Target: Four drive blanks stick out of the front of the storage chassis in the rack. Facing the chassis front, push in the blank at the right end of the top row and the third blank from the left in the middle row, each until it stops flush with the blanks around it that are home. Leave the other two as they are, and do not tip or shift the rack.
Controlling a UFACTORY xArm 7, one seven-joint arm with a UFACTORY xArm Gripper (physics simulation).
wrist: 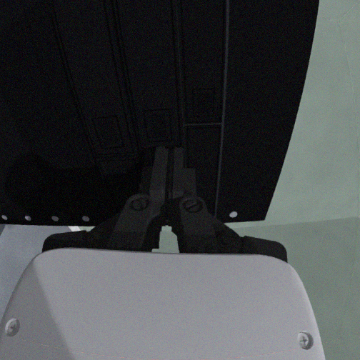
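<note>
The storage chassis [260, 110] fills the upper part of the wrist view as a very dark front. Long drive blanks run up the view, each with a faint square outline near its lower end: one blank [158, 90] just above the fingertips, one blank [95, 85] to its left and one blank [202, 65] to its right. Their depths are hard to read in the dark, and I cannot tell which row each belongs to. My gripper [169, 165] is shut and empty, its tips overlapping the lower end of the middle blank in the view. Whether they touch it cannot be told.
Small pale dots line the chassis's lower edge. A thin lighter line runs down right of the blanks. A pale green surface [330, 130] lies beyond the right edge, and a grey-blue surface [22, 250] shows at lower left.
</note>
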